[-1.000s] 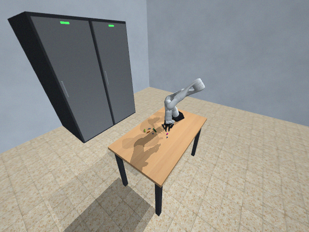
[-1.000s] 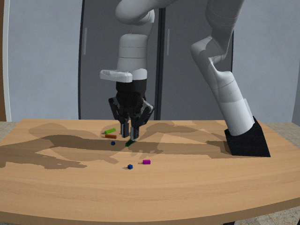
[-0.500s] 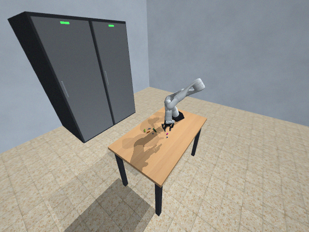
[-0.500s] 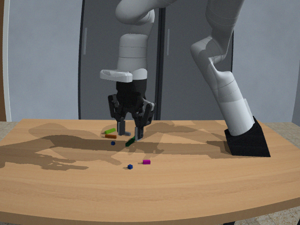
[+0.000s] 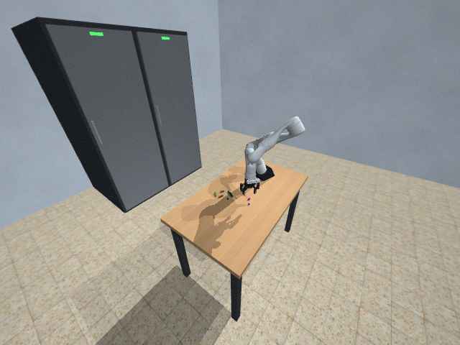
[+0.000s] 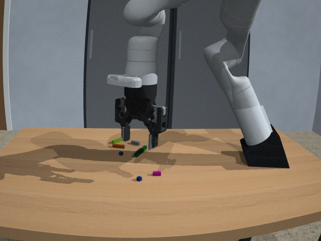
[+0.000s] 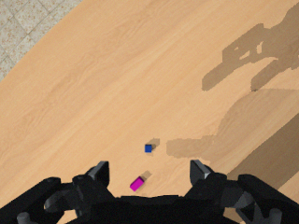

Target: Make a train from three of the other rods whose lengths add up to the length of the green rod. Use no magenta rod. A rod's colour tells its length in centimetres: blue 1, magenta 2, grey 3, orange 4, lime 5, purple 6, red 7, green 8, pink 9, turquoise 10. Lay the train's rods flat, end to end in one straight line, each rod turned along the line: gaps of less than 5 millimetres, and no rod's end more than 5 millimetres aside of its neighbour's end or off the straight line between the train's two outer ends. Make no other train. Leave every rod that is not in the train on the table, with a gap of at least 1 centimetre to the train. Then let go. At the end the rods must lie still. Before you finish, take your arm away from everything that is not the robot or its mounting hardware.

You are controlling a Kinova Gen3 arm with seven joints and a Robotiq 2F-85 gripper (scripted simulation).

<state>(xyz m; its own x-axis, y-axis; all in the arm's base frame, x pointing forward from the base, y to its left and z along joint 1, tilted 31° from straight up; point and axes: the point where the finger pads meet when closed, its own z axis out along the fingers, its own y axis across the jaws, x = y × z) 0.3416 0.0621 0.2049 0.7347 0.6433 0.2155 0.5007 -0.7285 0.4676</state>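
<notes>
Now: the grey rod 70 mm behind my hand, 250 mm to the right of it and 110 mm below it. Round my hand: orange rod (10 mm behind, 230 mm to the right, 110 mm below); green rod (60 mm behind, 180 mm to the right, 110 mm below); magenta rod (60 mm behind, 10 mm to the right, 110 mm below).
</notes>
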